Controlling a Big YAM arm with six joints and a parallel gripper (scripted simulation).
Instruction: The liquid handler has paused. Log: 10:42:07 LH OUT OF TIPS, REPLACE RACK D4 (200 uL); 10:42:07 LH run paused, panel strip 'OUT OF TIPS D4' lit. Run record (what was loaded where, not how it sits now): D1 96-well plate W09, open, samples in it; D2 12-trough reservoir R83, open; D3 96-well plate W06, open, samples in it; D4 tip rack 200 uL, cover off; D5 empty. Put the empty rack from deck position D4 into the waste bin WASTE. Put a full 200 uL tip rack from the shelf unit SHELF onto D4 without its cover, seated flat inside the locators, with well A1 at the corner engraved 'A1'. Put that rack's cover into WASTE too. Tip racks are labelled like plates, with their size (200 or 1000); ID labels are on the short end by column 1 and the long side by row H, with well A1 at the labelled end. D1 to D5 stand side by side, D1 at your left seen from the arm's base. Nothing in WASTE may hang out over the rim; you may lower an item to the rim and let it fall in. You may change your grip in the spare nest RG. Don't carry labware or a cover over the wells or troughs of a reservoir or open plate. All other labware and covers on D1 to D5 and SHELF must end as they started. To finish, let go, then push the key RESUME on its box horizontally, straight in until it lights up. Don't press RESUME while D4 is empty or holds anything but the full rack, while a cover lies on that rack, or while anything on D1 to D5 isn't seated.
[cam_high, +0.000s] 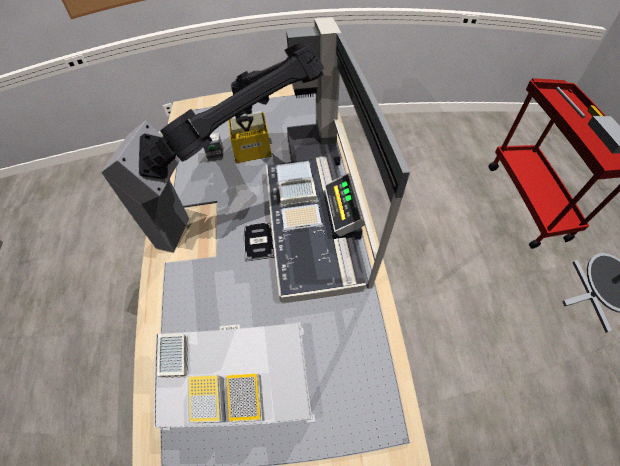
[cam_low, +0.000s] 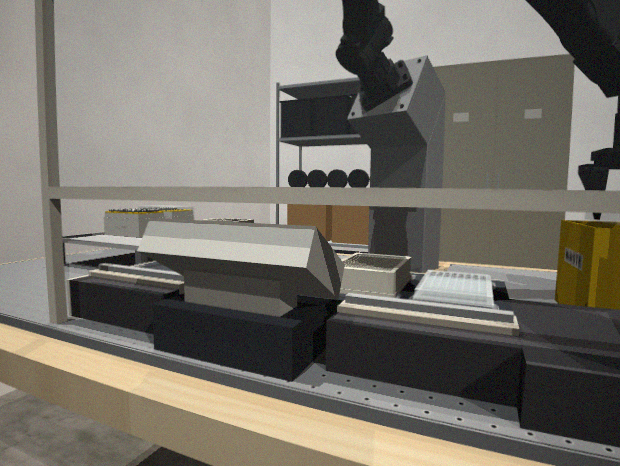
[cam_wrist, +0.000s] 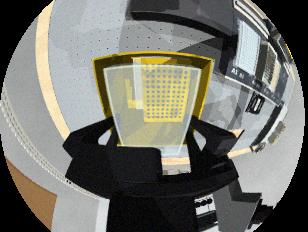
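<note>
My hand is 1 cm below the clear cover. From my hand the other things lie so: clear plate 28 cm to the right, 9 cm below, 4 cm ahead; yellow waste bin 11 cm below; resume box 15 cm behind, 8 cm below, 6 cm to the left.
</note>
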